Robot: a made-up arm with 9 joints. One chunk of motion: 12 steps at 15 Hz.
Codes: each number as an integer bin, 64 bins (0 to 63) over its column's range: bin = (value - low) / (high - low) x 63, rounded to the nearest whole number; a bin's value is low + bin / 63 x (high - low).
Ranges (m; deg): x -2.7..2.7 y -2.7..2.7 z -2.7..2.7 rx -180..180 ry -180..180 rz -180..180
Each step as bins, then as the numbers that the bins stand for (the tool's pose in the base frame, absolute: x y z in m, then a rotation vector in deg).
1 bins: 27 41 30 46 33 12
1 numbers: -0.3857 0.8143 -0.1286 82.86 8.57 -111.43
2 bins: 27 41 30 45 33 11
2 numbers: -0.3857 0.8143 -0.1286 77.14 8.57 -117.14
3 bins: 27 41 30 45 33 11
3 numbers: -0.3857 0.8143 -0.1286 77.14 8.57 -117.14
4 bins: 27 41 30 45 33 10
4 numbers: -0.3857 0.8143 -0.1286 77.14 8.57 -122.86
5 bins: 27 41 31 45 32 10
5 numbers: -0.3857 0.8143 -0.0429 77.14 2.86 -122.86
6 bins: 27 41 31 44 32 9
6 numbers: -0.3857 0.8143 -0.0429 71.43 2.86 -128.57
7 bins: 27 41 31 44 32 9
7 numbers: -0.3857 0.8143 -0.0429 71.43 2.86 -128.57
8 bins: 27 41 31 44 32 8
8 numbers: -0.3857 0.8143 -0.0429 71.43 2.86 -134.29
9 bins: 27 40 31 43 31 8
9 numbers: -0.3857 0.7286 -0.0429 65.71 -2.86 -134.29
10 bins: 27 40 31 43 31 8
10 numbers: -0.3857 0.7286 -0.0429 65.71 -2.86 -134.29
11 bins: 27 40 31 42 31 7
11 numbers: -0.3857 0.7286 -0.0429 60.00 -2.86 -140.00
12 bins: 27 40 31 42 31 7
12 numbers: -0.3857 0.7286 -0.0429 60.00 -2.86 -140.00
